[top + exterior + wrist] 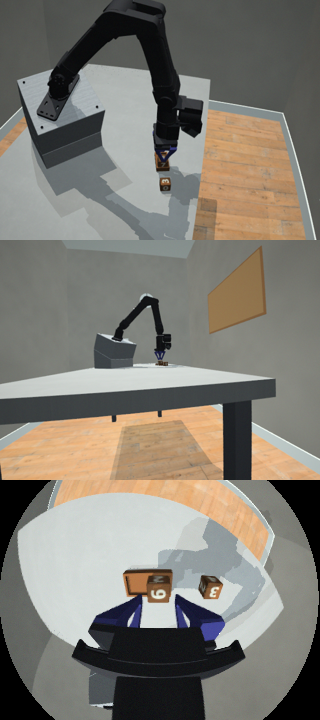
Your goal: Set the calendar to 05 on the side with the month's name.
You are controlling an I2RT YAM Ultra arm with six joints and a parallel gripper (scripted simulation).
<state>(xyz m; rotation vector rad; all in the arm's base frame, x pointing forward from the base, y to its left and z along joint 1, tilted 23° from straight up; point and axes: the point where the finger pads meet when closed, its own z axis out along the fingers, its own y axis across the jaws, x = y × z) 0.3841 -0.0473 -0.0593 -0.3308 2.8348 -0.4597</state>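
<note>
My hand is 20 mm to the right of the brown tray and 50 mm above it. From my hand the other things lie so: brown wooden cube (20 mm ahead, 90 mm to the right, 40 mm below).
</note>
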